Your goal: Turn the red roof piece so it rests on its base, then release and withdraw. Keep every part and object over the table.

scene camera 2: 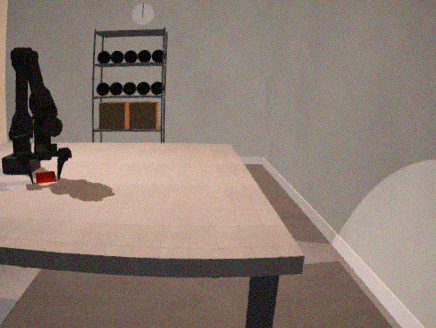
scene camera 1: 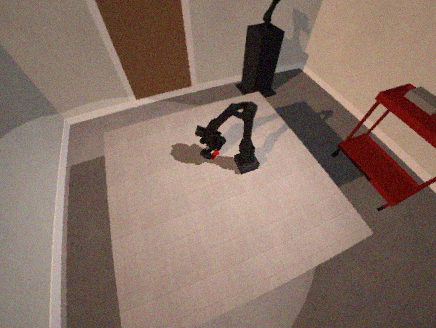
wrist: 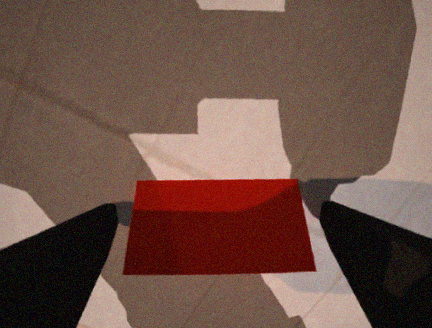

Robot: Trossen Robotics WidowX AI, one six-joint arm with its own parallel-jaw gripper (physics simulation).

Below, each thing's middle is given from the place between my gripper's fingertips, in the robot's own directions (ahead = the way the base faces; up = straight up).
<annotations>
Now: the red roof piece (wrist: 251, 226) 10 mm above my hand.
</annotations>
